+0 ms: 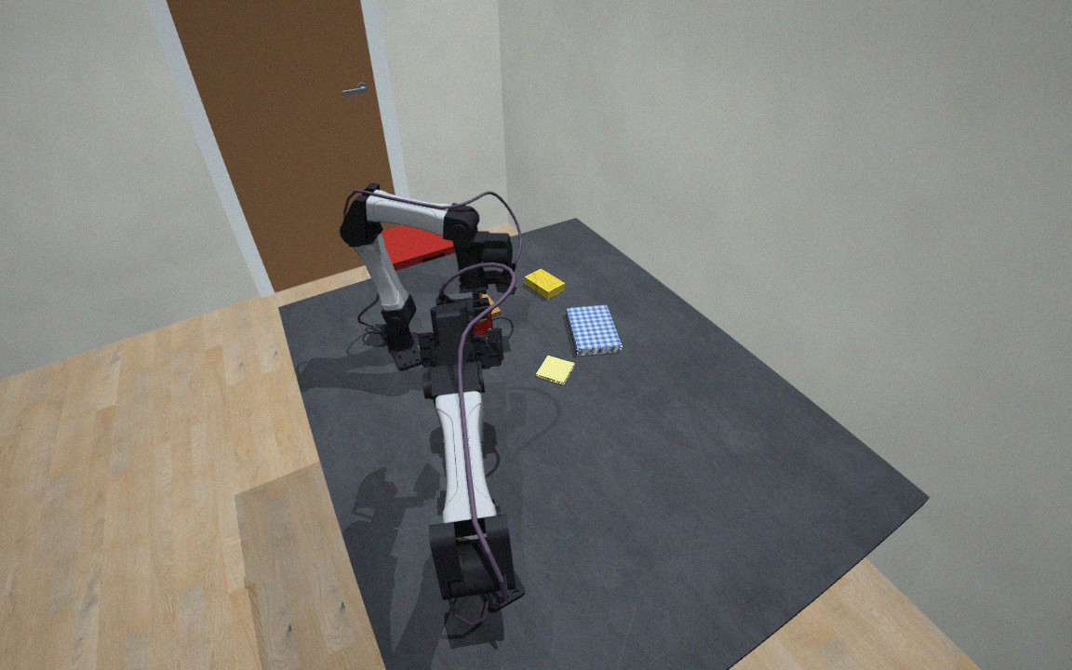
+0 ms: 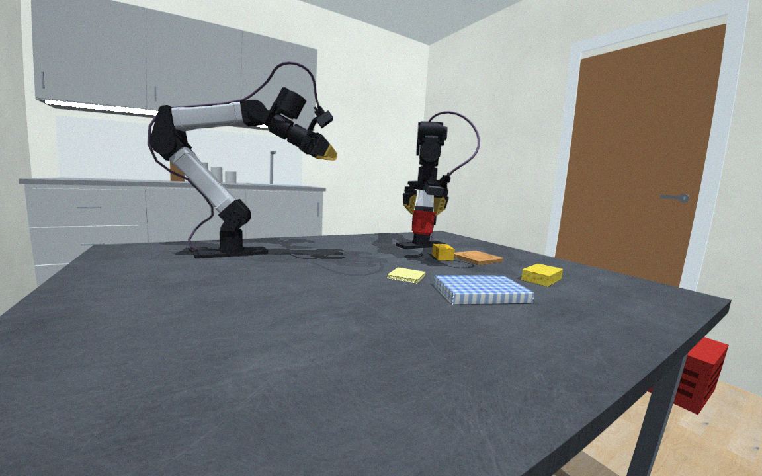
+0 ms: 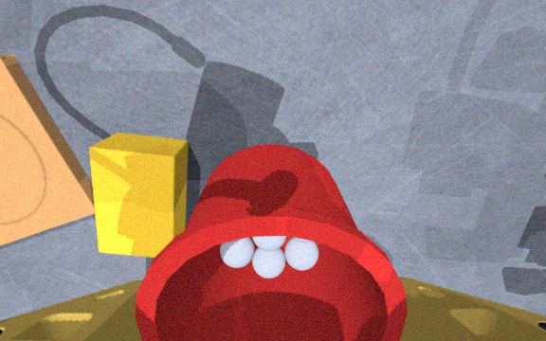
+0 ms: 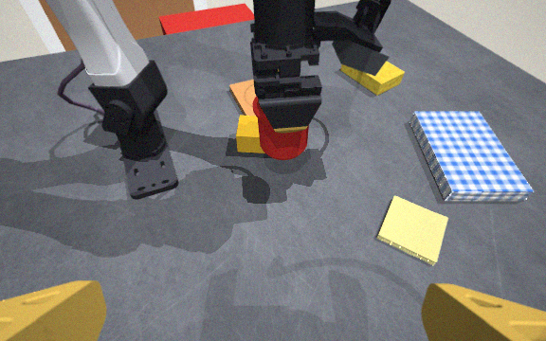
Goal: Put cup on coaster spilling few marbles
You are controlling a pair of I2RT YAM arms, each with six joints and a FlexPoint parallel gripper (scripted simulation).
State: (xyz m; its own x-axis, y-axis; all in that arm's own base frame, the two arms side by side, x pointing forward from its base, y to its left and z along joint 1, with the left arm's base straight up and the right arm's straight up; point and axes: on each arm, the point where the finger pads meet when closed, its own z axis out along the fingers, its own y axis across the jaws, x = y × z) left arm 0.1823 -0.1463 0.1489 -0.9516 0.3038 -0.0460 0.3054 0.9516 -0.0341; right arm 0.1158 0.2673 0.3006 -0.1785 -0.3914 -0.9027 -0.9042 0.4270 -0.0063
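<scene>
The yellow block is 90 mm to the left of my left hand and 130 mm below it. The rest, counted from my left hand: red cup 30 mm below; yellow sponge 280 mm ahead, 210 mm to the left, 130 mm below.
</scene>
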